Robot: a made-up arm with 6 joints.
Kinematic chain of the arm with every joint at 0, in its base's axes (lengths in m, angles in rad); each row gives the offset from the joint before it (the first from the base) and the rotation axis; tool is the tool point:
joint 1: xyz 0 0 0.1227 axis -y
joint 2: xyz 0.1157 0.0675 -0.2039 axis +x
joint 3: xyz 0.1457 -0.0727 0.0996 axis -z
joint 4: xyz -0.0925 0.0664 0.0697 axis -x
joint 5: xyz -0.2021 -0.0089 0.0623 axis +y
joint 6: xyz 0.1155 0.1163 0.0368 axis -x
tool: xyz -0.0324 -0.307 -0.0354
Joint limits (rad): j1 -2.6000..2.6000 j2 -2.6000..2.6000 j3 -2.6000..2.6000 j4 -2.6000..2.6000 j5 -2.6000..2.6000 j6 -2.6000..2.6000
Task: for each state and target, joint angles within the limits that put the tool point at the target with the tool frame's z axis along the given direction. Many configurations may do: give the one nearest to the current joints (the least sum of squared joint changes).
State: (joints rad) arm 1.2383 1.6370 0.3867 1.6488 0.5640 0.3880
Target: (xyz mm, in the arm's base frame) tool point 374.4 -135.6 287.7 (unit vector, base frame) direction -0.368 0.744 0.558
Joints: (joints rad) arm 1.0969 2.1816 0.1771 1.5720 1.2390 1.2316
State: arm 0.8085 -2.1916 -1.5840 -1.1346 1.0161 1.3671
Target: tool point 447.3 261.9 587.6 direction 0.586 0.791 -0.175
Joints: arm 1.4925 -2.2610 -2.2971 -1.3303 0.4359 1.4435
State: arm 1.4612 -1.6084 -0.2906 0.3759 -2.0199 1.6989
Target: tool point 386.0 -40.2 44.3 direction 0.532 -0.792 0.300
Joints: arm 1.9695 -2.4798 0.3527 -0.3975 -2.5073 1.0806
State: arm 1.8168 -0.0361 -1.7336 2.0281 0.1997 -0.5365
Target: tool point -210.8 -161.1 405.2 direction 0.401 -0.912 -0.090
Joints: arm 1.5709 -0.6611 -2.5581 2.6000 -0.1873 0.0706
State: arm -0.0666 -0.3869 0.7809 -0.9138 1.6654 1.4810
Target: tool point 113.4 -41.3 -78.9 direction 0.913 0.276 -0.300
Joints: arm -0.7358 0.1214 0.5216 -0.3641 1.4453 0.9196
